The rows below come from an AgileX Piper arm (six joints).
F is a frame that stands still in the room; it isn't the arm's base.
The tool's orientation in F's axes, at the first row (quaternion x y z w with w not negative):
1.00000, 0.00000, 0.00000, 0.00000
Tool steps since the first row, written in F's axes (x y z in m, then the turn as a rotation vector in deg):
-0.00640, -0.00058, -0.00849, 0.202, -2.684, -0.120
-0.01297, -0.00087, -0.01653, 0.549, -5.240, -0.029
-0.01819, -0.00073, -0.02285, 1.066, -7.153, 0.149
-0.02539, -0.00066, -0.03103, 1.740, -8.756, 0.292
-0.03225, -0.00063, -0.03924, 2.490, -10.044, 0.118
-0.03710, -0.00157, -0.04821, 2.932, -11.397, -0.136
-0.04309, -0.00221, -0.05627, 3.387, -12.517, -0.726
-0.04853, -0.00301, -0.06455, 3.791, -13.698, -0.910
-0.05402, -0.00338, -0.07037, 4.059, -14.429, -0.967
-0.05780, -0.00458, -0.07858, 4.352, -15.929, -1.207
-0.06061, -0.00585, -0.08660, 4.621, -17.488, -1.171
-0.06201, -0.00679, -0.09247, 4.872, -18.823, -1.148
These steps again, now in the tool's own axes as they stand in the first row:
-0.00640, 0.00058, 0.00849, 0.202, 2.684, 0.120
-0.01297, 0.00087, 0.01653, 0.549, 5.240, 0.029
-0.01819, 0.00073, 0.02285, 1.066, 7.153, -0.149
-0.02539, 0.00066, 0.03103, 1.740, 8.756, -0.292
-0.03225, 0.00063, 0.03924, 2.490, 10.044, -0.118
-0.03710, 0.00157, 0.04821, 2.932, 11.397, 0.136
-0.04309, 0.00221, 0.05627, 3.387, 12.517, 0.726
-0.04853, 0.00301, 0.06455, 3.791, 13.698, 0.910
-0.05402, 0.00338, 0.07037, 4.059, 14.429, 0.967
-0.05780, 0.00458, 0.07858, 4.352, 15.929, 1.207
-0.06061, 0.00585, 0.08660, 4.621, 17.488, 1.171
-0.06201, 0.00679, 0.09247, 4.872, 18.823, 1.148

